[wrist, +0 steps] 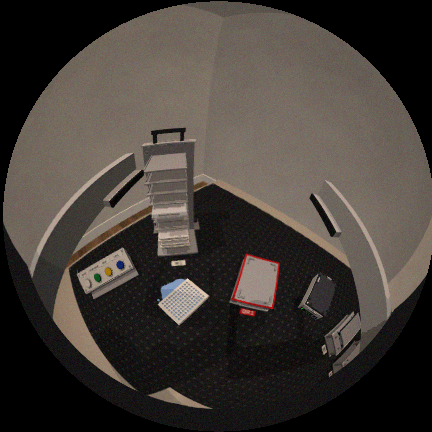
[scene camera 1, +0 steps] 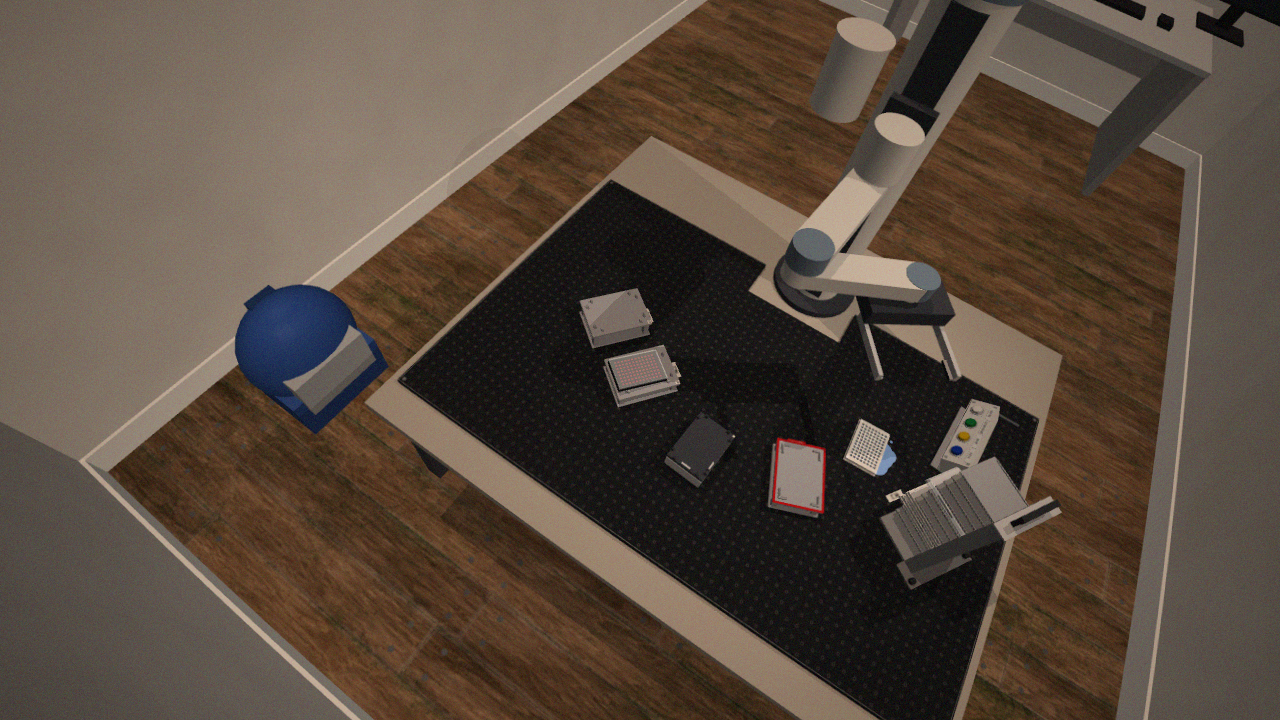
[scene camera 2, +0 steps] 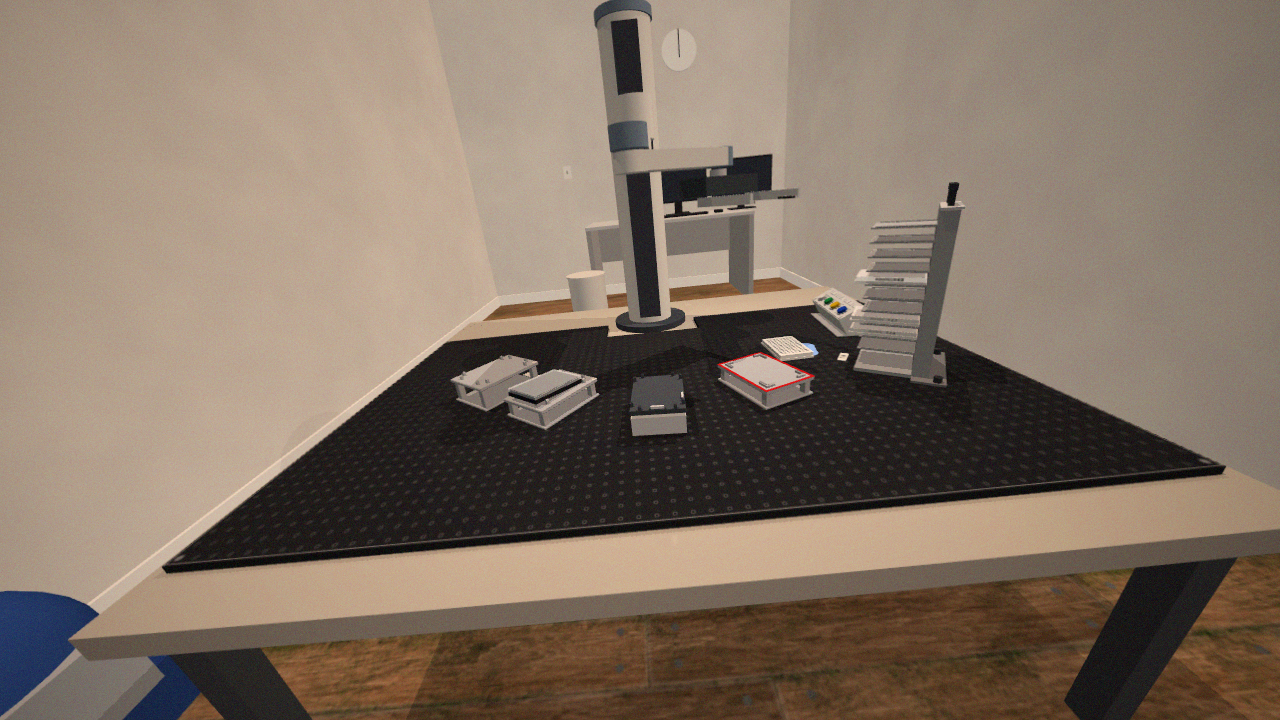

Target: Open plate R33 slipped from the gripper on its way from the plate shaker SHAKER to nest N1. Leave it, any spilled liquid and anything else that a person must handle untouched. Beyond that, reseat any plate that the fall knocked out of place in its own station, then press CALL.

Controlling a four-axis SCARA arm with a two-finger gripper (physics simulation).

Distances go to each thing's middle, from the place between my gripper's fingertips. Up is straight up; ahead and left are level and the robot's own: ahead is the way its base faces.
Labels:
I see my gripper 35 cm above the dark shaker (scene camera 2: pixel 657 406), 30 cm to the left of it and 22 cm short of it.

